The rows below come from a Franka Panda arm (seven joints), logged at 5 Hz.
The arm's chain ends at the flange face. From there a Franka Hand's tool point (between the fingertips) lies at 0.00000 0.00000 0.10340 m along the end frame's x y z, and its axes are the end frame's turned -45 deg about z.
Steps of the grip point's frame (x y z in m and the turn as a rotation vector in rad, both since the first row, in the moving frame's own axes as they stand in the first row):
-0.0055, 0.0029, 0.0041, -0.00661, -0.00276, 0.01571
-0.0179, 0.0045, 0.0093, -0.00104, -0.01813, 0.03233
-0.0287, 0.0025, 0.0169, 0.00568, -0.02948, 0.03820
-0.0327, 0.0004, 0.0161, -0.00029, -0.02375, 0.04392
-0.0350, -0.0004, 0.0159, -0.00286, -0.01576, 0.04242
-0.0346, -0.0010, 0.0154, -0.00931, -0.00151, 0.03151
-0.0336, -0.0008, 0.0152, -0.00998, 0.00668, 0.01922
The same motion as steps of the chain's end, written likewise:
-0.0021, 0.0053, 0.0041, -0.00663, 0.00272, 0.01571
-0.0082, 0.0145, 0.0093, -0.01356, -0.01208, 0.03233
-0.0159, 0.0204, 0.0169, -0.01683, -0.02486, 0.03820
-0.0211, 0.0217, 0.0161, -0.01700, -0.01659, 0.04392
-0.0241, 0.0231, 0.0159, -0.01317, -0.00912, 0.04242
-0.0257, 0.0230, 0.0154, -0.00765, 0.00552, 0.03151
-0.0255, 0.0229, 0.0152, -0.00233, 0.01178, 0.01922

